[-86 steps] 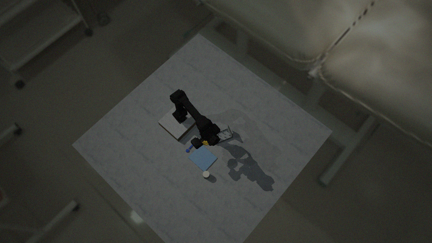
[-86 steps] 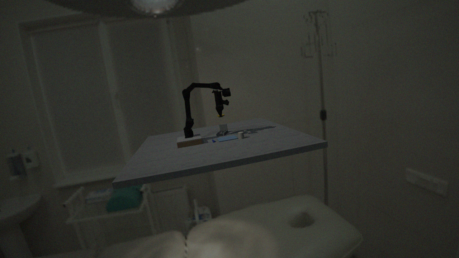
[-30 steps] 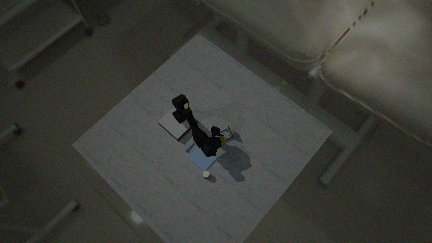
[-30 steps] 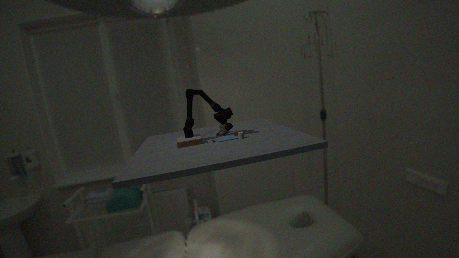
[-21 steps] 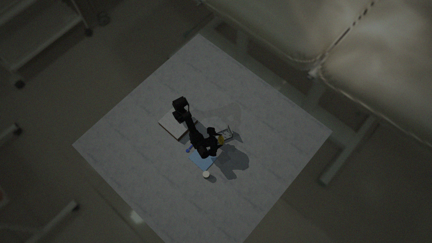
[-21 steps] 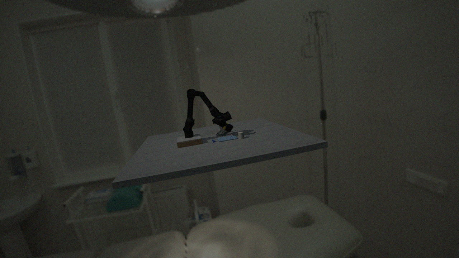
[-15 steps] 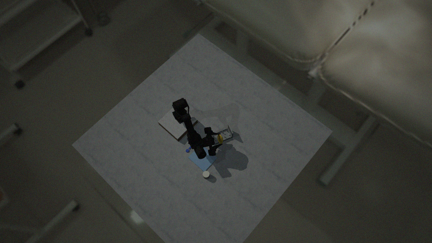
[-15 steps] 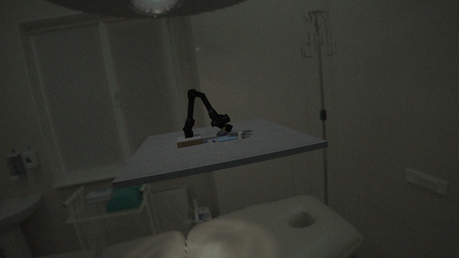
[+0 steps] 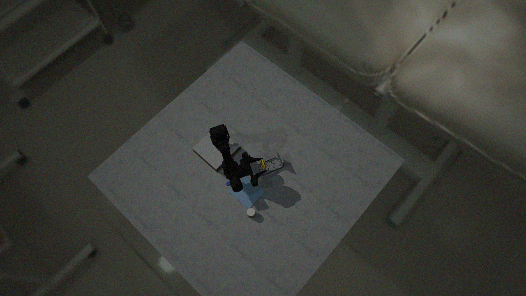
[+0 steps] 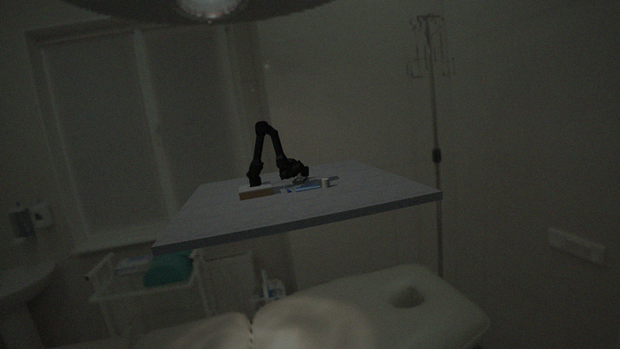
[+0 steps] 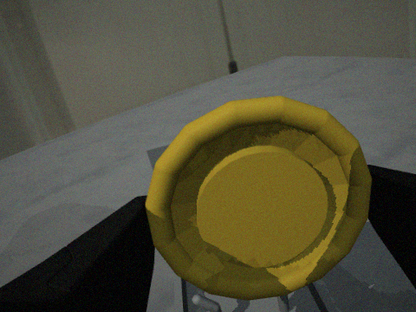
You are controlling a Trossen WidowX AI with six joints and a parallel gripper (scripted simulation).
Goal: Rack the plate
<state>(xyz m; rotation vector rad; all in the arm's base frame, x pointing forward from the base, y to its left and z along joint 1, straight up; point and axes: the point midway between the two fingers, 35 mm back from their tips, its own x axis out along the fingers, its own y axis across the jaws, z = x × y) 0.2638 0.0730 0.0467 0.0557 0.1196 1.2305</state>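
Now: the grey dish rack 70 mm below my gripper tip and 40 mm to the left of it. From my gripper tip the other things lie so: small white cup (220 mm to the right, 150 mm ahead, 70 mm below); light blue mat (160 mm to the right, 90 mm below, 40 mm ahead); yellow plate (10 mm to the right).
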